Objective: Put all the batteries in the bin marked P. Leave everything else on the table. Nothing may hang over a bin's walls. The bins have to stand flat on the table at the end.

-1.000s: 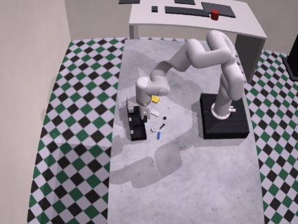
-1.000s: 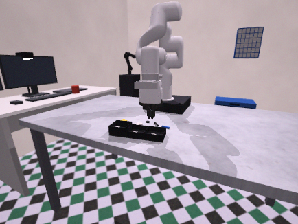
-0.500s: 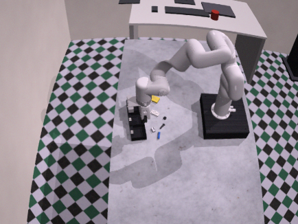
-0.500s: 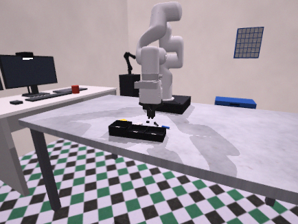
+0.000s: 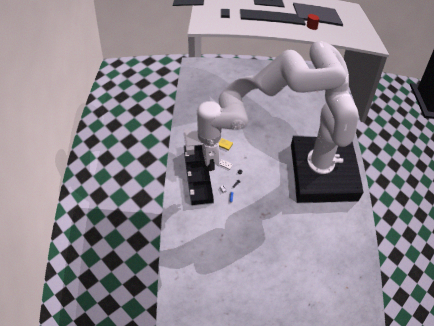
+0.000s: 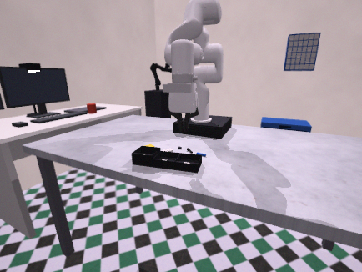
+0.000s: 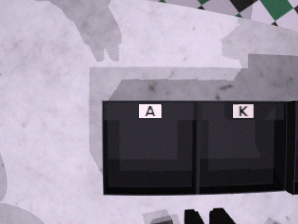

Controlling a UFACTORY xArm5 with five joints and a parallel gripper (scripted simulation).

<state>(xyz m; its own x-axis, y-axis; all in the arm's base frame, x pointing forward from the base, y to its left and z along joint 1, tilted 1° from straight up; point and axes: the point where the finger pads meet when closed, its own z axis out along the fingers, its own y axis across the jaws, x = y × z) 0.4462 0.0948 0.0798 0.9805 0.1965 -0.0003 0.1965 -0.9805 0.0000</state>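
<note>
My gripper is now 80 mm past the blue battery, 40 mm to the right of it and 140 mm above it. Round my hand: white-and-grey item 50 mm behind, 10 mm to the left, 140 mm below; then P bin 50 mm ahead, 50 mm to the right, 120 mm below; then black bolt 100 mm behind, 20 mm to the right, 140 mm below.
</note>
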